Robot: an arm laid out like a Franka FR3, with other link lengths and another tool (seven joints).
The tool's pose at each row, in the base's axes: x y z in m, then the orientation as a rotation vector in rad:
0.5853 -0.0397 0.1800 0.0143 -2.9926 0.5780
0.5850 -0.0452 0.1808 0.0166 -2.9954 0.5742
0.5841 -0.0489 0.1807 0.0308 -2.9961 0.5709
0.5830 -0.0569 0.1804 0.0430 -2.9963 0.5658
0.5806 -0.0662 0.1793 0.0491 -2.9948 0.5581
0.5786 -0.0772 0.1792 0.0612 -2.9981 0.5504
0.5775 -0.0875 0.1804 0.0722 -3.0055 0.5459
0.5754 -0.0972 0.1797 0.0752 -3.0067 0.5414
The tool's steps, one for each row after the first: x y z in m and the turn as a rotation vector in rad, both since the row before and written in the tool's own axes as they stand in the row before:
0.0003 -0.0054 0.0013 -0.0027 -0.0023 -0.0012
0.0009 -0.0034 0.0015 -0.0018 -0.0020 -0.0092
0.0011 -0.0073 0.0033 -0.0029 -0.0010 -0.0081
0.0024 -0.0082 0.0046 -0.0046 0.0019 -0.0047
0.0021 -0.0101 0.0042 -0.0049 -0.0036 -0.0076
0.0014 -0.0100 0.0026 -0.0033 -0.0080 -0.0059
0.0023 -0.0087 0.0042 -0.0029 -0.0009 -0.0020

